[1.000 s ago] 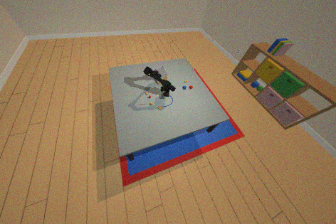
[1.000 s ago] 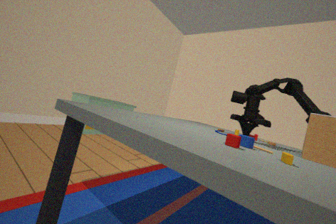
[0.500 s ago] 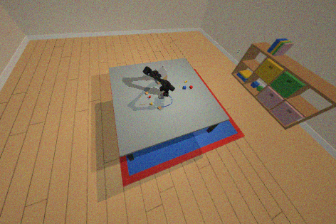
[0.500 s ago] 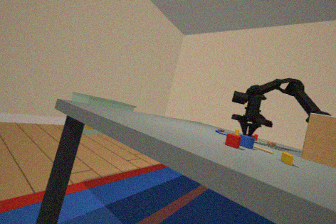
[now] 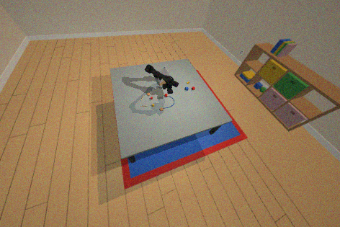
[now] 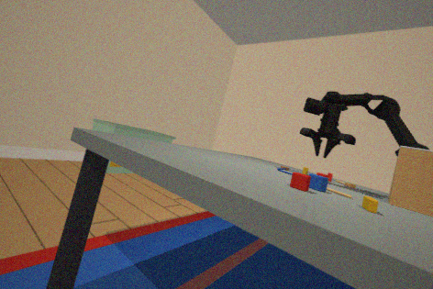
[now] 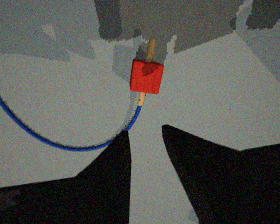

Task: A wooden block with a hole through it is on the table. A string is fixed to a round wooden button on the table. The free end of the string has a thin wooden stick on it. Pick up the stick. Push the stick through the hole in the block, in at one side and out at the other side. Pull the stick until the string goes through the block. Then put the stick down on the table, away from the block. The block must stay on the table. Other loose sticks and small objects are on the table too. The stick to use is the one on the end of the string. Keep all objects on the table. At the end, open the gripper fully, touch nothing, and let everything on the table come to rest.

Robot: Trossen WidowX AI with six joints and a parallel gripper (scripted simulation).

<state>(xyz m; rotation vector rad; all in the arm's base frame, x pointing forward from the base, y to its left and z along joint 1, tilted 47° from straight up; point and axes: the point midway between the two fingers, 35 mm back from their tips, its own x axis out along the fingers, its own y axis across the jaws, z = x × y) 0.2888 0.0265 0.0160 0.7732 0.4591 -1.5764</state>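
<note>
My gripper tip is now 8 cm above the red cube, 2 cm to the left of it and 2 cm past it. From my gripper tip the other things lie so: yellow block: 37 cm to the left, 16 cm behind, 8 cm below; then round button: 17 cm ahead, 14 cm to the right, 9 cm below; then blue cube: 30 cm to the left, 8 cm below, 5 cm behind.
</note>
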